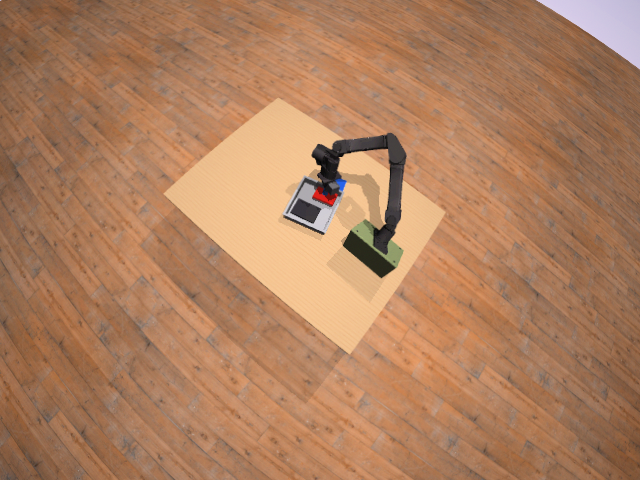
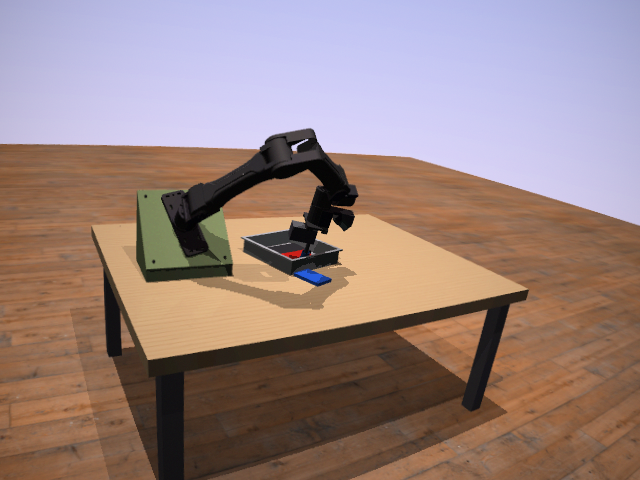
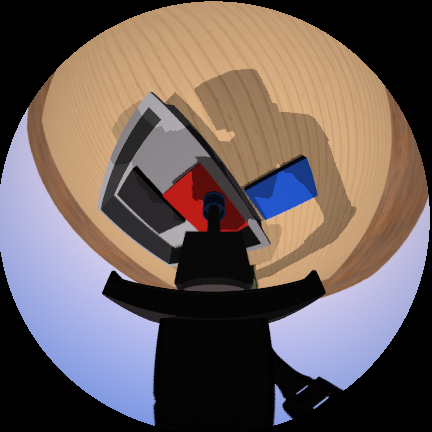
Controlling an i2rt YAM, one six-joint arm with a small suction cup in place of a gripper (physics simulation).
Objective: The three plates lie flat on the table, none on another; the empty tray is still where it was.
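Where they show: hand, tool point: [image 1: 324, 195] [image 2: 302, 261] [image 3: 213, 197]; arm's base, link origin: [image 1: 379, 241] [image 2: 184, 223].
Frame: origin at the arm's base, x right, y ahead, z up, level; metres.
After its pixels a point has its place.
Observation:
A grey tray [image 1: 330, 212] {z -0.131, x 0.061, y 0.273 m} [image 2: 263, 252] {z -0.104, x 0.039, y 0.254 m} [image 3: 169, 153] {z -0.131, x 0.100, y 0.427 m} stands mid-table. A red plate [image 1: 322, 197] {z -0.100, x 0.097, y 0.345 m} [image 2: 292, 253] {z -0.098, x 0.091, y 0.328 m} [image 3: 183, 195] {z -0.102, x 0.098, y 0.373 m} lies flat in its end nearest the arm's reach. A black plate [image 1: 305, 210] {z -0.120, x -0.003, y 0.382 m} [image 3: 146, 201] {z -0.121, x 0.010, y 0.389 m} lies flat in its other end. A blue plate [image 1: 340, 183] {z -0.123, x 0.234, y 0.313 m} [image 2: 312, 277] {z -0.123, x 0.227, y 0.305 m} [image 3: 282, 189] {z -0.123, x 0.214, y 0.320 m} lies flat on the table just outside the tray wall, beside the red one. My suction cup [image 1: 328, 190] {z -0.117, x 0.124, y 0.346 m} [image 2: 306, 251] {z -0.117, x 0.124, y 0.346 m} [image 3: 213, 200] is down inside the tray, pressed on the red plate near its edge.
The arm's green base block [image 1: 370, 252] {z 0.026, x -0.080, y 0.014 m} [image 2: 154, 232] {z -0.018, x 0.002, y -0.089 m} stands on the table [image 1: 248, 170] {z -0.133, x 0.039, y 0.770 m} [image 2: 388, 278] {z -0.134, x 0.307, y 0.549 m} near one edge, a short way from the tray. The arm arches from it over the tray.

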